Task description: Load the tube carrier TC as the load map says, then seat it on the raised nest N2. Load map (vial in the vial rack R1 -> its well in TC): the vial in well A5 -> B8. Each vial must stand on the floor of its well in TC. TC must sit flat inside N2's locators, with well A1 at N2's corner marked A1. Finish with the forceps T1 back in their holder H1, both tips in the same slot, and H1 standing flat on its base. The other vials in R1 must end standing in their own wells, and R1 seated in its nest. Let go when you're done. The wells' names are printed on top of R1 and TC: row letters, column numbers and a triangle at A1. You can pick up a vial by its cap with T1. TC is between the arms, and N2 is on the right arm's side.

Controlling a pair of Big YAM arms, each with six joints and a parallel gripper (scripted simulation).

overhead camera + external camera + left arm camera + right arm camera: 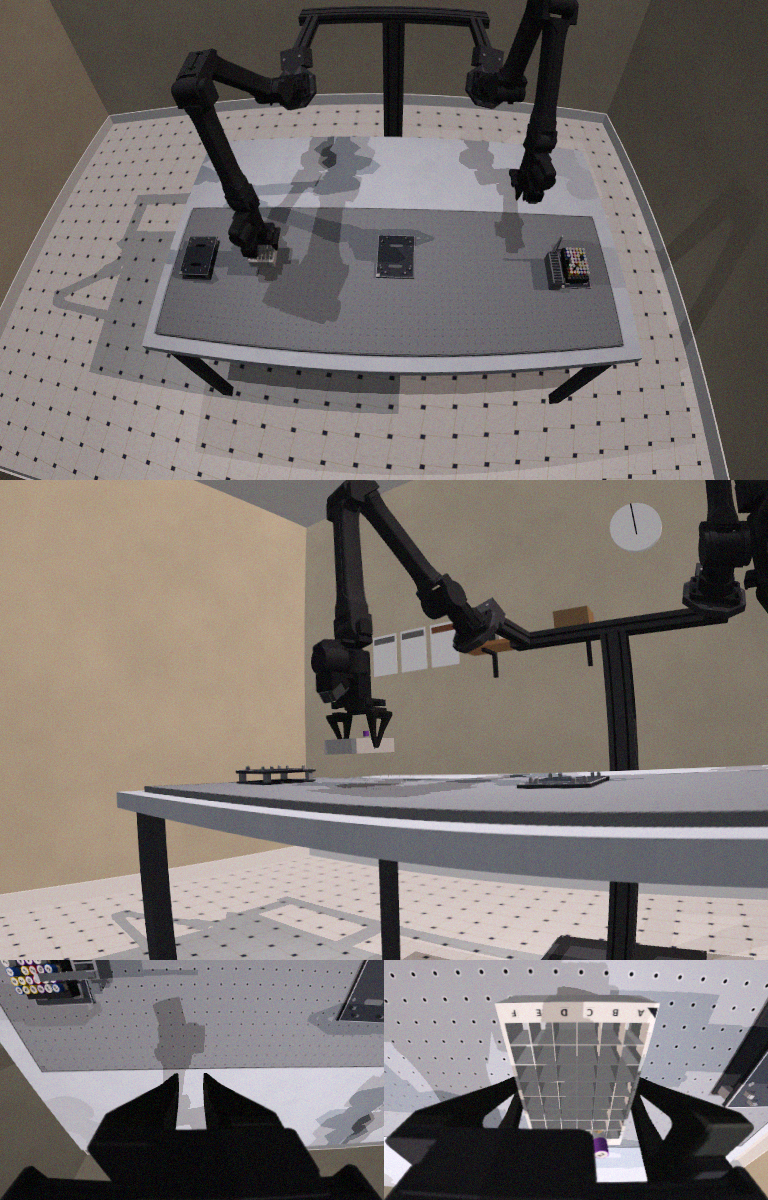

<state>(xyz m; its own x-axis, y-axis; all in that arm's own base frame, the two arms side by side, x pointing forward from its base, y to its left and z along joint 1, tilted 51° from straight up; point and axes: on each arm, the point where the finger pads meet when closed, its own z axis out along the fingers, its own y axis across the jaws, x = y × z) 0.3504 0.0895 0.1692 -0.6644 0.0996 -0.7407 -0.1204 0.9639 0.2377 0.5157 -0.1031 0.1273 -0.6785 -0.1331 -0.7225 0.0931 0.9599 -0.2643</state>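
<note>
Now: the raised nest n2 10 mm behind my right hand, 270 mm to the right of it and 60 mm below it. Also, from my right hand: holder h1: 70 mm ahead, 970 mm to the left, 70 mm below; tube carrier TC: right at my right hand.
</note>
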